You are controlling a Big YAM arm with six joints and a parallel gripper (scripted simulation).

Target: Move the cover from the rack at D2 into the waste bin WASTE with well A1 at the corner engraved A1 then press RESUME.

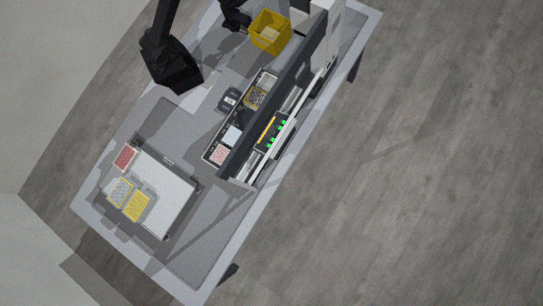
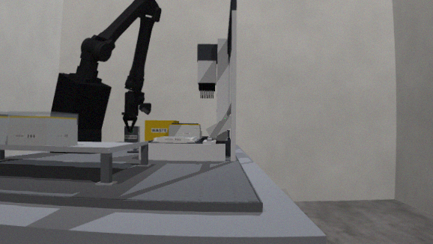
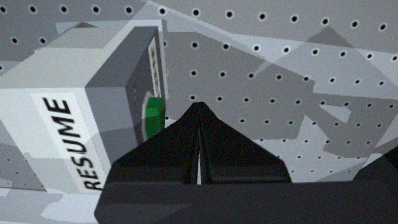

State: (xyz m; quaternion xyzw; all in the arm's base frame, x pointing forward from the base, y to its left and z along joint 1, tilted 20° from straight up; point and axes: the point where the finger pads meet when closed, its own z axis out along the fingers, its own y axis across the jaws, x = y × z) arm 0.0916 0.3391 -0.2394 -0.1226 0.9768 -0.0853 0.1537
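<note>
My gripper is now 40 mm to the right of the resume box, 10 mm past it and 10 mm above it. From my hand the other things lie so: clear cover: 140 mm ahead, 100 mm to the left, 60 mm below; tip rack: 360 mm ahead, 220 mm to the right, 20 mm above; yellow waste bin: 140 mm ahead, 100 mm to the left, 40 mm below.
</note>
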